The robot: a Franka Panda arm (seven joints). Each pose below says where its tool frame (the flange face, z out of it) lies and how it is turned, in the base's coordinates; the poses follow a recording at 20 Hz.
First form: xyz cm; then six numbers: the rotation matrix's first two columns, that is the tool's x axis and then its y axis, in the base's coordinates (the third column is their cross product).
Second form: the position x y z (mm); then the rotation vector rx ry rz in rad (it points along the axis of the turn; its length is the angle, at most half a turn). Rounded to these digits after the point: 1 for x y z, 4 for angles.
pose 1, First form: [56.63, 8.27, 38.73, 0.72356, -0.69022, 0.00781, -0.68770, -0.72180, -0.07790]
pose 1, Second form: [566.3, 82.7, 387.3, -2.8516, 1.1415, -0.0557]
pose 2, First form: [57.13, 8.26, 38.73, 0.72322, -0.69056, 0.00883, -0.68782, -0.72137, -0.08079]
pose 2, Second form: [571.3, 82.6, 387.3, -2.8492, 1.1412, -0.0588]
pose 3, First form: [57.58, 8.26, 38.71, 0.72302, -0.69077, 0.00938, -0.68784, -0.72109, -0.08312]
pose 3, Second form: [575.8, 82.6, 387.1, -2.8472, 1.1408, -0.0609]
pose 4, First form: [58.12, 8.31, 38.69, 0.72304, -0.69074, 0.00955, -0.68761, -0.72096, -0.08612]
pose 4, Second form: [581.2, 83.1, 386.9, -2.8446, 1.1397, -0.0628]
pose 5, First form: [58.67, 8.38, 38.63, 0.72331, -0.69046, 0.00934, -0.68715, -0.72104, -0.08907]
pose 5, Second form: [586.7, 83.8, 386.3, -2.8422, 1.1381, -0.0641]
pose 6, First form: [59.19, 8.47, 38.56, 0.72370, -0.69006, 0.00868, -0.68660, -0.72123, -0.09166]
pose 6, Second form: [591.9, 84.7, 385.6, -2.8400, 1.1363, -0.0645]
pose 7, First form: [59.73, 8.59, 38.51, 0.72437, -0.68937, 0.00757, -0.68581, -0.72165, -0.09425]
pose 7, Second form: [597.3, 85.9, 385.1, -2.8379, 1.1340, -0.0643]
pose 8, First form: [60.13, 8.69, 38.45, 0.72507, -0.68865, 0.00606, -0.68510, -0.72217, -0.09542]
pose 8, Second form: [601.3, 86.9, 384.5, -2.8369, 1.1320, -0.0627]
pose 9, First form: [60.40, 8.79, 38.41, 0.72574, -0.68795, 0.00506, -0.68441, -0.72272, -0.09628]
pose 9, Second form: [604.0, 87.9, 384.1, -2.8364, 1.1303, -0.0617]
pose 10, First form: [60.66, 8.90, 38.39, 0.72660, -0.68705, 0.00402, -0.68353, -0.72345, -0.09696]
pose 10, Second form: [606.6, 89.0, 383.9, -2.8361, 1.1282, -0.0605]
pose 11, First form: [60.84, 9.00, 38.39, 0.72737, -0.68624, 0.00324, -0.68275, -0.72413, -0.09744]
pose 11, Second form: [608.4, 90.0, 383.9, -2.8360, 1.1264, -0.0596]
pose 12, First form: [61.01, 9.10, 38.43, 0.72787, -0.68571, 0.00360, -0.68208, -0.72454, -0.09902]
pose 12, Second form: [610.1, 91.0, 384.3, -2.8351, 1.1248, -0.0609]
